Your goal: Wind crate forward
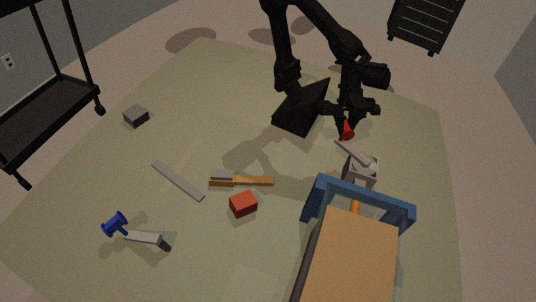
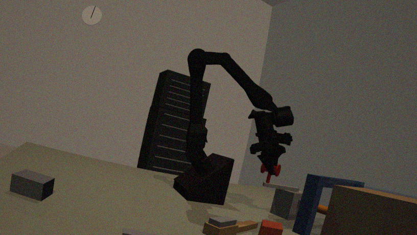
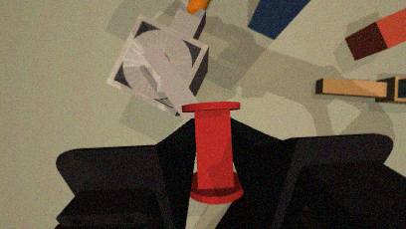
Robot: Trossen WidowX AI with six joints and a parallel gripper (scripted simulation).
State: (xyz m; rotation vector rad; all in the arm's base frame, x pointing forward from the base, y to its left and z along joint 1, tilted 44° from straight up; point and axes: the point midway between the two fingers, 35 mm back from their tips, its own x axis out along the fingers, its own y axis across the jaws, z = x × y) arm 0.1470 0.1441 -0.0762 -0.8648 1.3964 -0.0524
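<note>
Now: the red-knobbed winch handle 30 mm to the left of my gripper tip and 30 mm below it. The rest, counted from my gripper tip: grey winch: 100 mm below, 70 mm to the left, 20 mm ahead; wooden brush: 250 mm to the right, 170 mm ahead, 110 mm below; red knob: 10 mm to the right, 10 mm behind.
</note>
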